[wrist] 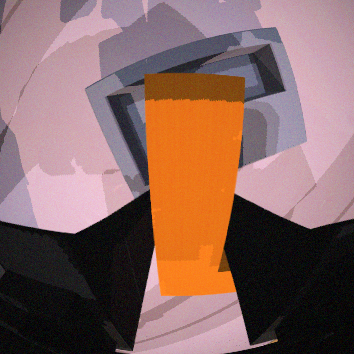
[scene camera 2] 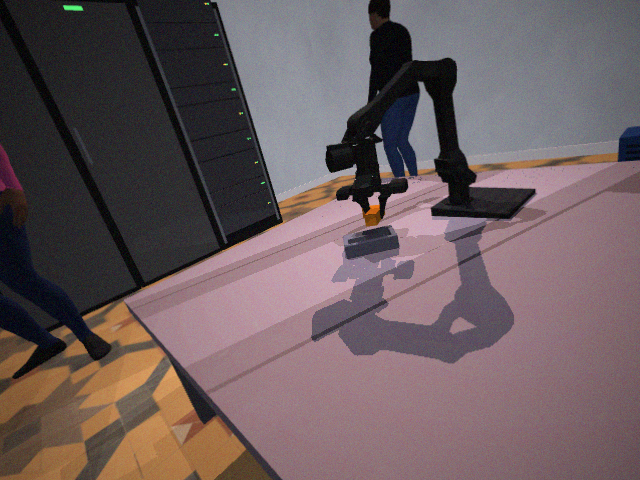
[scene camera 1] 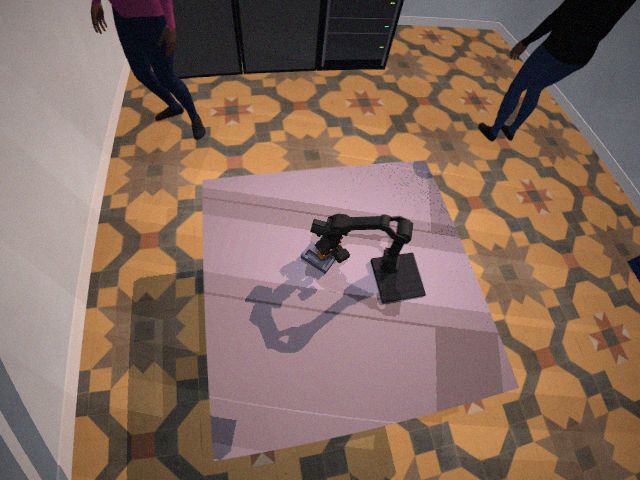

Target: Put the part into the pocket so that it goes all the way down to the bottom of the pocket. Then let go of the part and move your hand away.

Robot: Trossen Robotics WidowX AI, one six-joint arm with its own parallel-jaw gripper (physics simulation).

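Where they show: gripper, fingertip midpoint: [wrist: 186, 195] [scene camera 2: 376, 219]; arm's base at its link origin: [scene camera 2: 459, 201] [scene camera 1: 388, 267].
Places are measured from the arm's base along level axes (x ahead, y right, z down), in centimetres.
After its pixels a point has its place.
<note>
The orange part [scene camera 1: 322, 255] {z -7.2, x 29.1, y 13.1 cm} [scene camera 2: 371, 215] {z -7.1, x 29.6, y 13.5 cm} [wrist: 195, 175] {z -7.1, x 26.6, y 14.8 cm} is held between the fingers of my gripper [scene camera 2: 374, 210] {z -4.0, x 24.4, y 15.4 cm} [wrist: 186, 195] {z -4.0, x 24.4, y 15.4 cm}, which is shut on it. In the second scene view the part hangs above the grey pocket block [scene camera 1: 316, 264] {z -1.1, x 31.8, y 12.2 cm} [scene camera 2: 372, 246] {z 0.4, x 32.8, y 13.2 cm} [wrist: 285, 120] {z -1.2, x 30.2, y 21.4 cm}, with a gap between them. In the wrist view the block lies behind the part and is turned relative to it. The pocket opening shows on both sides of the part; its middle is hidden by the part. The block lies flat on the table.
The pink table top [scene camera 1: 320, 382] {z 2.4, x 48.2, y -35.7 cm} [scene camera 2: 439, 413] {z 2.4, x 72.6, y -15.8 cm} bears the block and the arm's black base plate [scene camera 1: 408, 284] {z 0.7, x -5.7, y -11.0 cm} [scene camera 2: 485, 201] {z 0.5, x 0.0, y -7.2 cm}. The arm's shadow falls across the table. Two people and dark server cabinets [scene camera 1: 279, 36] [scene camera 2: 67, 129] stand beyond the table.
</note>
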